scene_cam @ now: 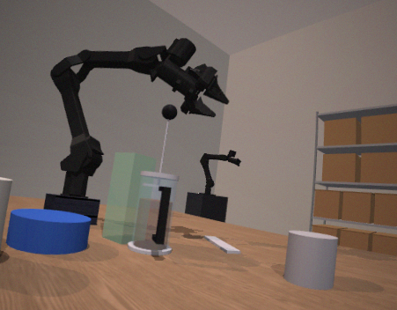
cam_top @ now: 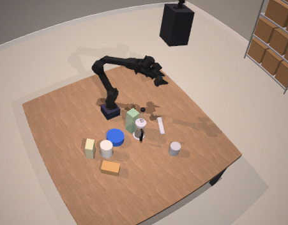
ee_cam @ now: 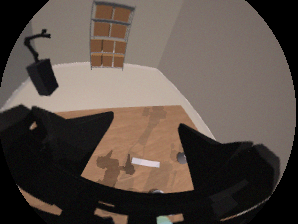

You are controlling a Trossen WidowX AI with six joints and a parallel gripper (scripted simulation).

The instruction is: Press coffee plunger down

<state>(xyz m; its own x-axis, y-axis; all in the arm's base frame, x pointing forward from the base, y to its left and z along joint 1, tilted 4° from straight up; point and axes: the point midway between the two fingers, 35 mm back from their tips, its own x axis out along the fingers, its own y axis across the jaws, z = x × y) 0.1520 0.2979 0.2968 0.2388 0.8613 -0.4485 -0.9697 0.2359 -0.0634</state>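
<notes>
Right now my gripper tip is 220 mm above the coffee press, 210 mm to the left of it and 140 mm short of it. Round my gripper tip: pale green block (270 mm below, 240 mm to the right, 60 mm ahead); yellow block (570 mm to the right, 300 mm below, 180 mm ahead); blue disc (380 mm to the right, 330 mm below, 110 mm ahead).
</notes>
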